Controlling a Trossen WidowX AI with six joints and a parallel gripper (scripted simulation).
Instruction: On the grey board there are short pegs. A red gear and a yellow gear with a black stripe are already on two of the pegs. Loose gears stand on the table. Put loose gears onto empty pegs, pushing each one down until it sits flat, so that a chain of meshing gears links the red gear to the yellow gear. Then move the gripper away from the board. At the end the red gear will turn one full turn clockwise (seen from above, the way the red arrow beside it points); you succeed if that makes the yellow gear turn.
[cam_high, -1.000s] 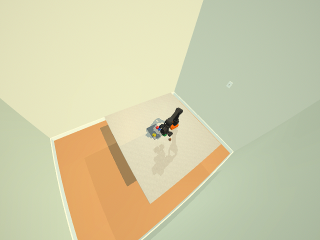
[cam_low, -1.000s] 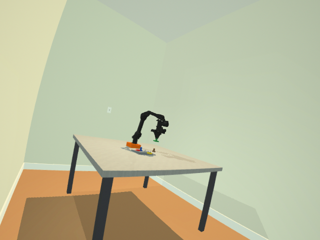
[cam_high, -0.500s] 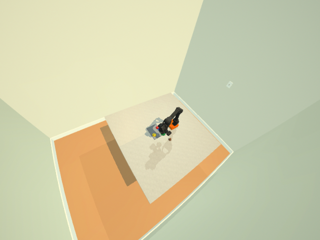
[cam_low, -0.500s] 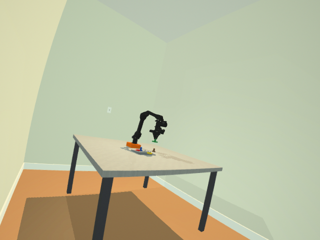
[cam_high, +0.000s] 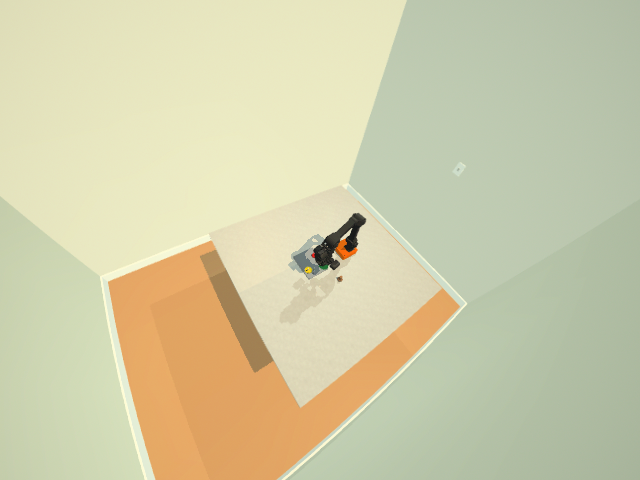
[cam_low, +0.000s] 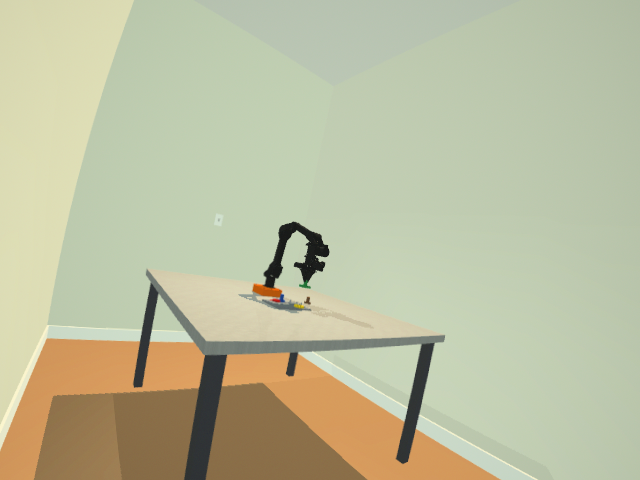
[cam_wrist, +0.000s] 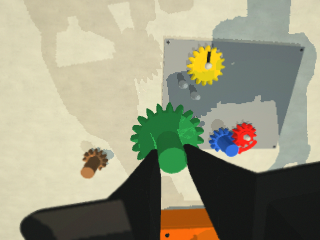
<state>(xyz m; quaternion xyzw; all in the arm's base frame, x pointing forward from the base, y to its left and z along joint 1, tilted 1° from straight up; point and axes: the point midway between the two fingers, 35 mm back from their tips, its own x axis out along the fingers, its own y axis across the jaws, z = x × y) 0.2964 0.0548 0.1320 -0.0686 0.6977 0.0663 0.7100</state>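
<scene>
Now: gripper tip 50 mm past the blue gear, 100 mm to the left of it and 110 mm above it. From my gripper tip the other things lie so: green gear: 10 mm below; red gear: 40 mm behind, 140 mm to the right, 120 mm below; brown gear: 90 mm behind, 110 mm to the left, 120 mm below.
</scene>
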